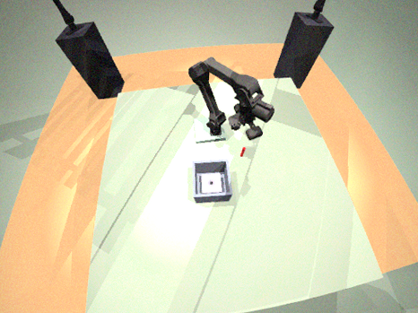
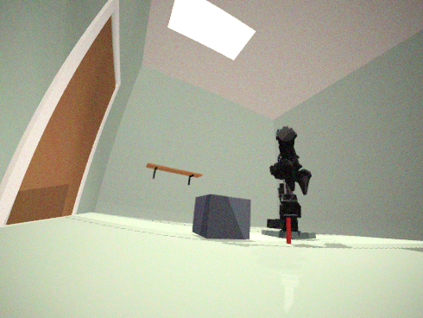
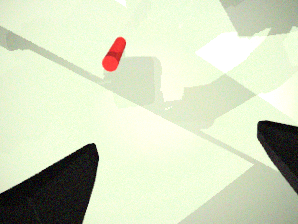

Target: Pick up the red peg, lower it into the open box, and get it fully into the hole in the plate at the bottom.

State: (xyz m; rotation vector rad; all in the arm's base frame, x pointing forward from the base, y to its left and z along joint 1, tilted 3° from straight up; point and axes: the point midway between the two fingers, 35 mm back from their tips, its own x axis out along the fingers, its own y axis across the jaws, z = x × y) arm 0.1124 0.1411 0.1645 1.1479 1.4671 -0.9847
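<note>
Right now the red peg is 5 cm ahead of my gripper tip, 1 cm to the right of it and 13 cm below it. The rest, counted from my gripper tip: pale plate: 21 cm ahead, 19 cm to the right, 12 cm below.
</note>
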